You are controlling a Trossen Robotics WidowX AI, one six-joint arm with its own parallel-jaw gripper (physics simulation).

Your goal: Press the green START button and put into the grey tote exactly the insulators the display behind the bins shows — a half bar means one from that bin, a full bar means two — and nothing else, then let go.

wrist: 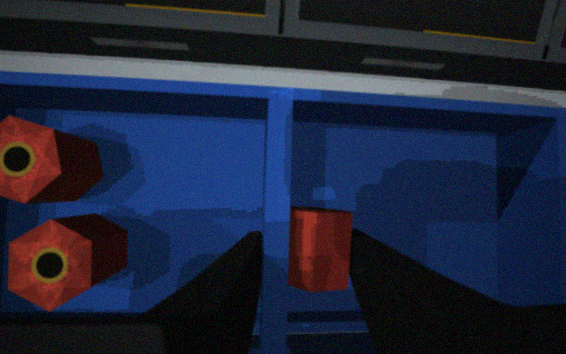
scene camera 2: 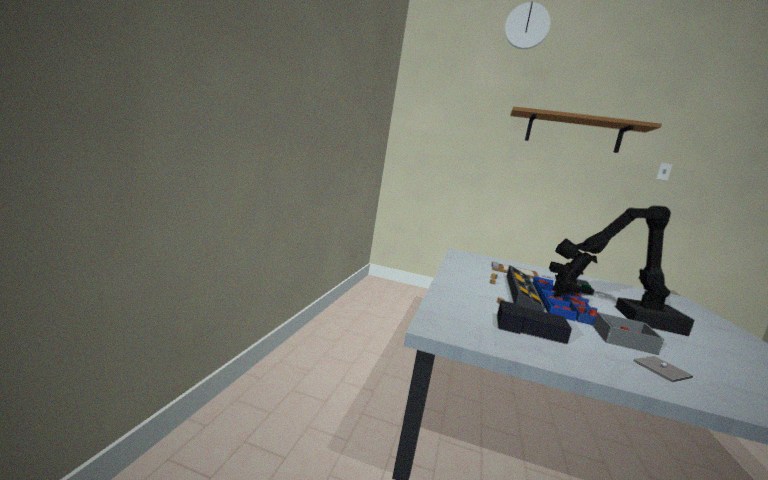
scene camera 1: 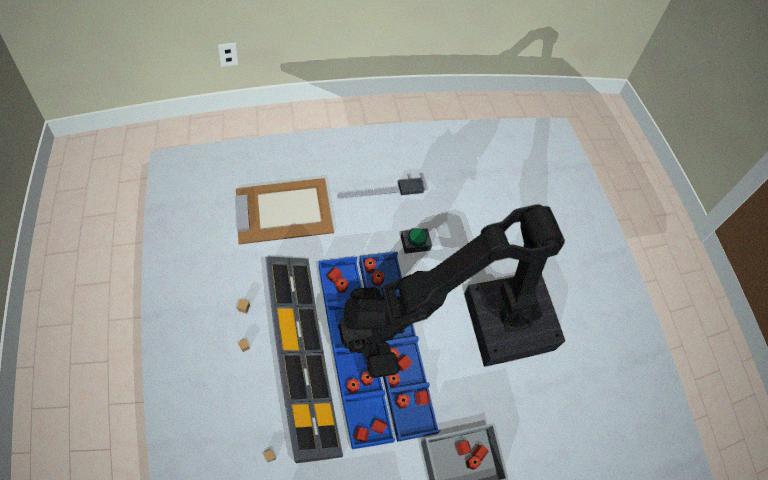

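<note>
My gripper [scene camera 1: 382, 366] [scene camera 2: 563, 287] [wrist: 303, 241] is down in the blue bins [scene camera 1: 346, 362] [scene camera 2: 563, 307] [wrist: 274, 158], over the right column near the middle. It is shut on a red insulator [wrist: 318, 249], which stands upright between the black fingers beside a bin divider. The arm hides that insulator in the scene views. Several more red insulators [scene camera 1: 403, 400] lie in the bins. The grey tote [scene camera 1: 441, 462] [scene camera 2: 608, 329] at the front holds three insulators [scene camera 1: 473, 452]. The display [scene camera 1: 295, 376] [scene camera 2: 525, 290] shows a half yellow bar [scene camera 1: 288, 329] and a full yellow bar [scene camera 1: 313, 414]. The green START button [scene camera 1: 417, 236] sits behind the bins.
A brown clipboard [scene camera 1: 284, 210] lies at the back left, and a dark tool with a grey blade [scene camera 1: 411, 186] behind the button. Small wooden cubes [scene camera 1: 243, 305] [scene camera 1: 243, 344] [scene camera 1: 269, 454] lie left of the display. The arm's base [scene camera 1: 513, 319] stands right of the bins.
</note>
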